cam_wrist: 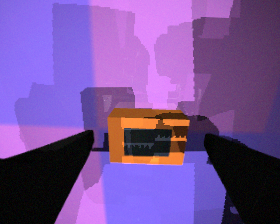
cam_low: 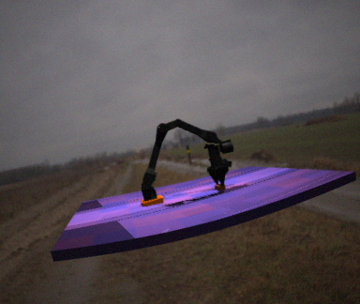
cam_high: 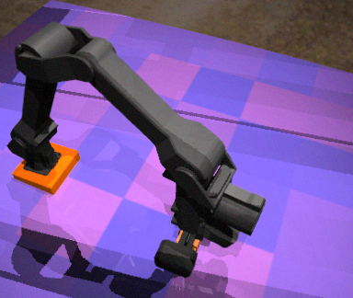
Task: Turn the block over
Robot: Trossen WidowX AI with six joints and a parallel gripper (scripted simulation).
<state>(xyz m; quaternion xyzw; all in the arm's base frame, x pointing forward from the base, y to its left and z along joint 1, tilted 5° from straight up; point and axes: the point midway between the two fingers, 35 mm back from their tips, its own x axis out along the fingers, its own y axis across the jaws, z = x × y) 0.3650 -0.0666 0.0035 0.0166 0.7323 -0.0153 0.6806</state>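
My gripper tip is right at the block.
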